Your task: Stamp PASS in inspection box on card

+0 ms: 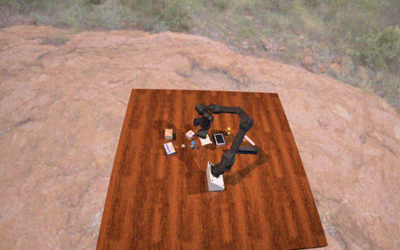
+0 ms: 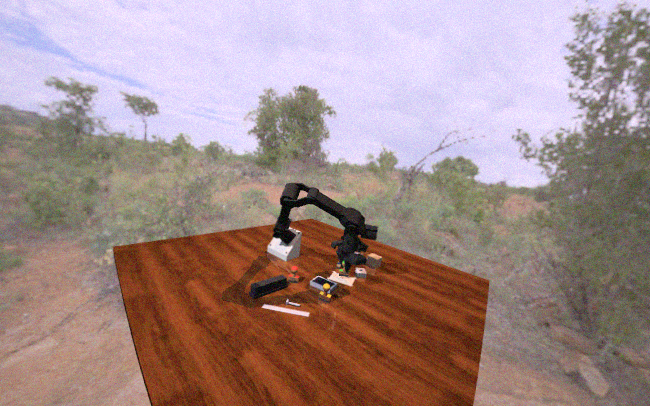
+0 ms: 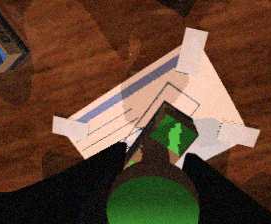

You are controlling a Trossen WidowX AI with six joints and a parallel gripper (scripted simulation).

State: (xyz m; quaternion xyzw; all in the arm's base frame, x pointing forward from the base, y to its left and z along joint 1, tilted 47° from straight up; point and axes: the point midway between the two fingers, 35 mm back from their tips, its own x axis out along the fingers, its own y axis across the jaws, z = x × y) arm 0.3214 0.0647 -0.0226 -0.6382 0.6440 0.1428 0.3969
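Right now my gripper tip is 40 mm above the card. Round my gripper tip: yellow-knobbed stamp (60 mm ahead, 180 mm to the right, 20 mm below); blue-knobbed stamp (80 mm behind, 70 mm to the left, 20 mm below); ink pad (10 mm behind, 110 mm to the right, 40 mm below).
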